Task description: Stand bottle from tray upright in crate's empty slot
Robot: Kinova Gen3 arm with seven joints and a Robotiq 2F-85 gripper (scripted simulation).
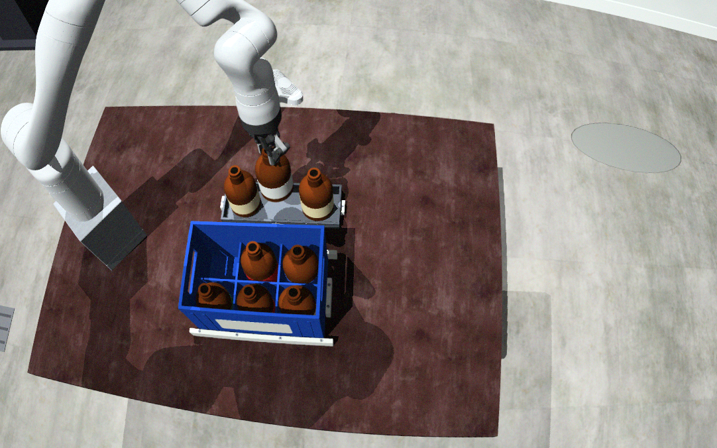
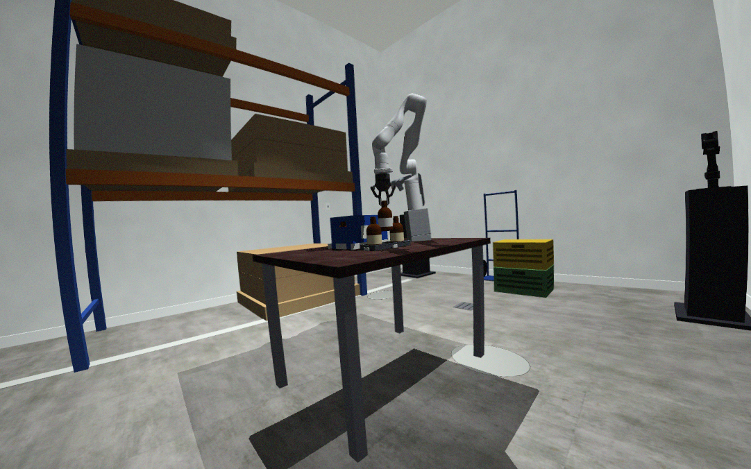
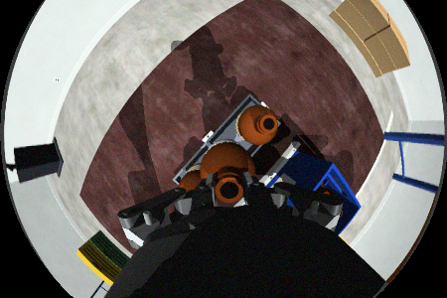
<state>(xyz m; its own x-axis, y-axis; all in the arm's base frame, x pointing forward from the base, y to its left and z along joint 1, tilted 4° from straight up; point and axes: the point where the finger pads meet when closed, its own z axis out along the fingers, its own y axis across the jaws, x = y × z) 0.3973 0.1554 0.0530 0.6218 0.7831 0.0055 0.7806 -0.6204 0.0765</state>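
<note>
Right now the brown bottle is 70 mm below my hand. The rest, counted from my hand: grey tray: 220 mm below; crate: 10 mm ahead, 220 mm to the right, 150 mm below.
</note>
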